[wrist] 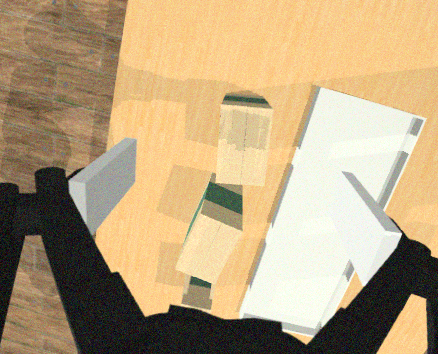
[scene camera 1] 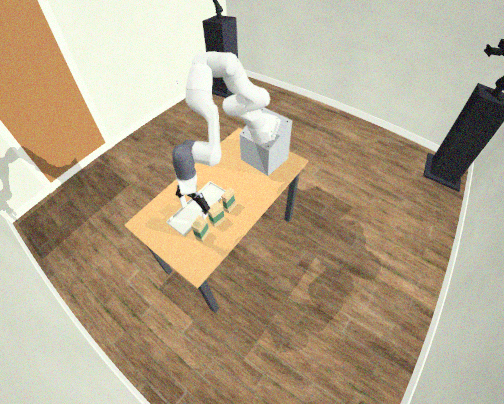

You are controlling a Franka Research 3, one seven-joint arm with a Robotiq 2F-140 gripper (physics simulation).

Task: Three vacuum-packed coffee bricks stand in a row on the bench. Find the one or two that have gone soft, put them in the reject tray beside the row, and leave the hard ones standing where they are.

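Three beige coffee bricks with green bands stand upright in a row: the front-left one (scene camera 1: 200,228) (wrist: 244,142), the middle one (scene camera 1: 216,214) (wrist: 212,245), turned relative to it in the wrist view, and the far one (scene camera 1: 228,200) (wrist: 198,296), partly hidden in the wrist view by the gripper body. The white reject tray (scene camera 1: 178,223) (wrist: 295,270) lies beside the row and looks empty. My gripper (scene camera 1: 194,205) (wrist: 235,176) is wide open and empty, above the row and the tray. In the wrist view, its right finger covers part of the tray. Which bricks are soft cannot be seen.
The wooden bench (scene camera 1: 250,185) (wrist: 280,45) carries everything. The grey box (scene camera 1: 265,152) under the arm's base stands at its far end. The bench's long edge runs along the left in the wrist view. Black columns (scene camera 1: 221,40) (scene camera 1: 465,135) stand off the bench.
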